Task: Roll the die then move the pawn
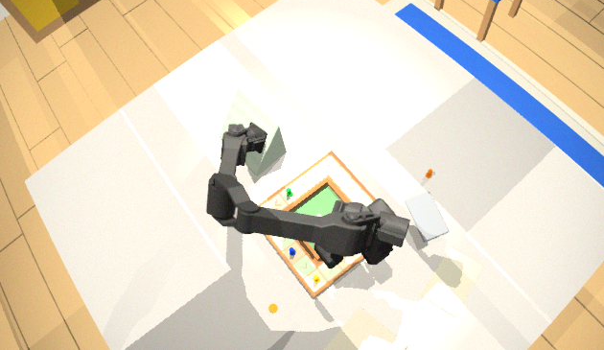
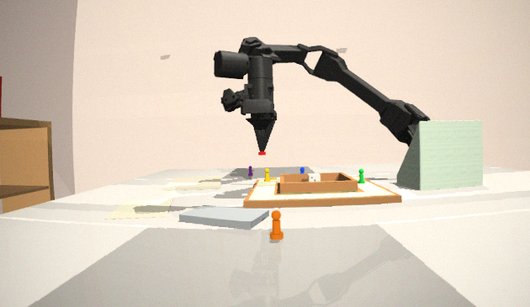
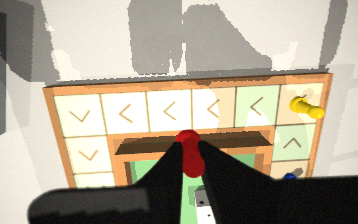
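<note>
Right now my gripper tip is 12 cm past the white die and 7 cm above it. From my gripper tip the other things lie so: green-floored tray (12 cm behind, 9 cm below, 1 cm to the left); then yellow pawn (12 cm to the right, 7 cm below, 3 cm behind); then red pawn (1 cm above).
</note>
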